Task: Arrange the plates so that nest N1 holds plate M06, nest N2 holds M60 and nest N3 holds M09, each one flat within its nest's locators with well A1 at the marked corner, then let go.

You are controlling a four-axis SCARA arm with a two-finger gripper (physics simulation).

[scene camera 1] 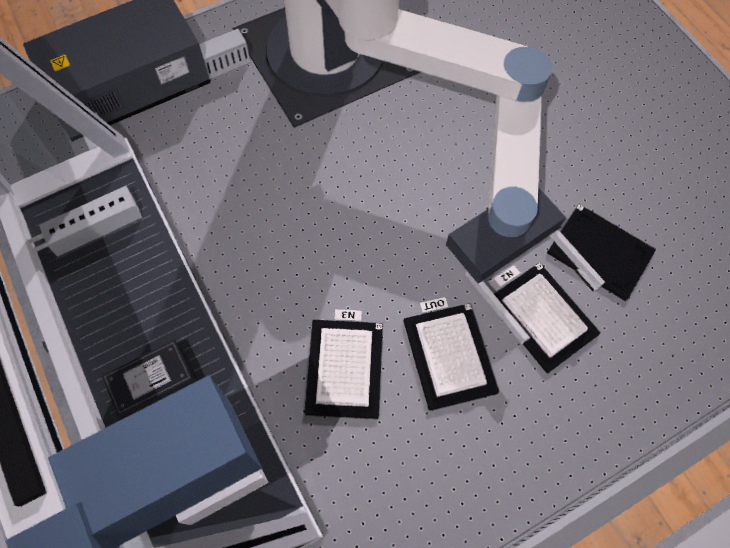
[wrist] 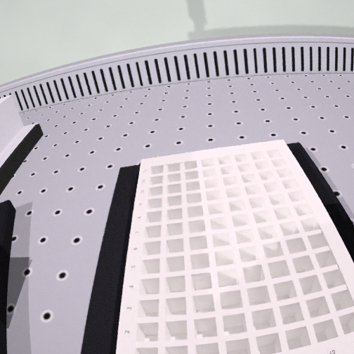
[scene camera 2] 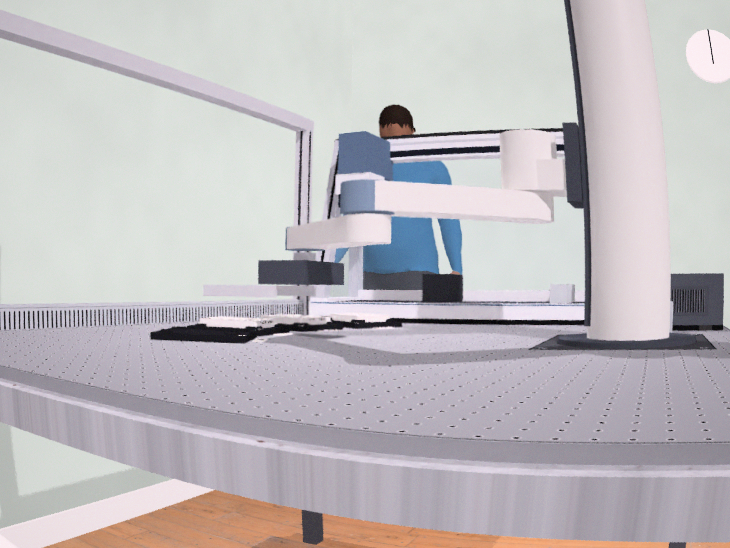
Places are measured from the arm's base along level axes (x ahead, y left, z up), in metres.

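Where they show: gripper, fingertip midpoint: (scene camera 1: 564,312) (scene camera 2: 227,290); arm's base, link origin: (scene camera 1: 326,53).
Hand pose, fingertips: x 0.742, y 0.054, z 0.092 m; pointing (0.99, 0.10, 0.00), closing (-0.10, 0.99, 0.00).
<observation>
Things, the pixels of their top centre, and the offset from my fingertips. "spot": a spot on its surface instead.
- plate, top centre: (scene camera 1: 546,312) (scene camera 2: 237,318) 0.024 m back, 0.002 m right, 0.053 m down
- nest N2, surface spot: (scene camera 1: 589,333) spot: 0.042 m ahead, 0.048 m left, 0.068 m down
- bare black nest, top centre: (scene camera 2: 204,329) (scene camera 1: 603,248) 0.075 m back, 0.167 m left, 0.063 m down
- blue block unit, surface spot: (scene camera 1: 147,451) spot: 0.006 m back, 0.596 m right, 0.408 m up
- pale slotted block, surface spot: (scene camera 1: 91,221) spot: 0.521 m back, 0.617 m right, 0.015 m up
- dark control box, surface spot: (scene camera 1: 117,56) spot: 0.823 m back, 0.453 m right, 0.035 m up
My gripper (scene camera 1: 561,312) (scene camera 2: 259,290) is open and empty, its fingers above and either side of the plate (scene camera 1: 548,315) (scene camera 2: 227,321) (wrist: 210,245) in nest N2 (scene camera 1: 589,333) (wrist: 107,260). In the wrist view this white plate's numbers climb its left edge from 2, with G at bottom right; its A1 corner is out of view. A bare black nest (scene camera 1: 610,250) (scene camera 2: 200,336) lies at the right, its label hidden, N1 by elimination. White plates lie in nest N3 (scene camera 1: 342,411) (scene camera 1: 344,365) and nest OUT (scene camera 1: 409,336) (scene camera 1: 451,353). Plate codes are unreadable.
At the left stand a framed enclosure with a dark deck (scene camera 1: 135,283), a blue block unit (scene camera 1: 147,451) and a pale slotted block (scene camera 1: 91,221). A dark control box (scene camera 1: 117,56) stands near the arm's base plate (scene camera 1: 297,109). A person (scene camera 2: 415,218) stands behind the table.
</observation>
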